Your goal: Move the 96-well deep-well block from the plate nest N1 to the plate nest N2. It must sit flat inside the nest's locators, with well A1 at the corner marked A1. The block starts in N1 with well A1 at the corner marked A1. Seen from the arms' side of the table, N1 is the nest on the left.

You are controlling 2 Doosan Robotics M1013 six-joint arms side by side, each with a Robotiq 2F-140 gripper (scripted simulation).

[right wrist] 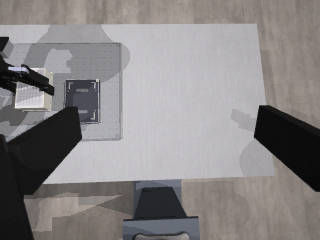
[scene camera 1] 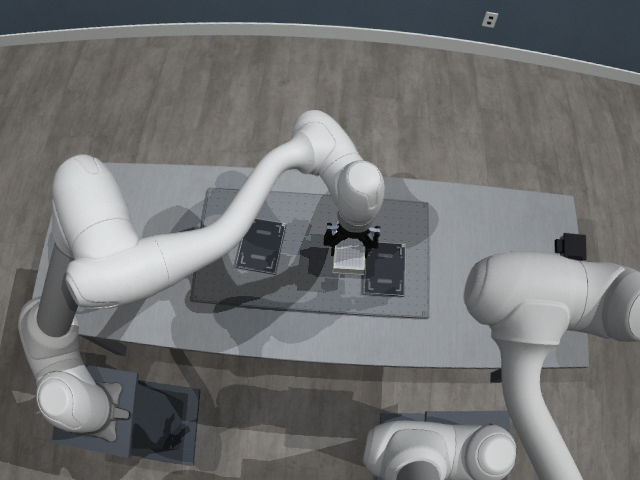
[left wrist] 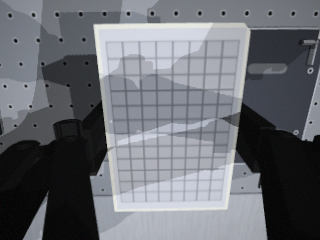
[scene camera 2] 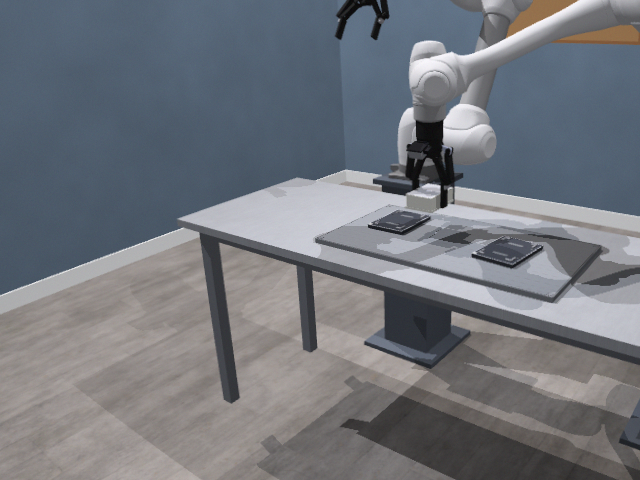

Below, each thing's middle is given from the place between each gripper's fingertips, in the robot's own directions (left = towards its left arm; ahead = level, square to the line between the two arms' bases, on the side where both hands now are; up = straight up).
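Labels:
Nest N2 (scene camera 1: 376, 267): my left hand is 11 cm to the left of it, 1 cm past it and 10 cm above it. Counted from my left hand: white deep-well block (scene camera 1: 349, 256), 1 cm below; nest N1 (scene camera 1: 255, 243), 26 cm to the left, 2 cm ahead, 10 cm below. Going by their middles, of the things named here the white deep-well block is the nearest to my left hand.
Counted from my right hand: white deep-well block, 17 cm ahead, 38 cm to the left, 45 cm below; nest N2, 16 cm ahead, 27 cm to the left, 54 cm below; nest N1, 19 cm ahead, 64 cm to the left, 54 cm below. By its middle, nest N1 is nearer to my left hand than to my right hand.

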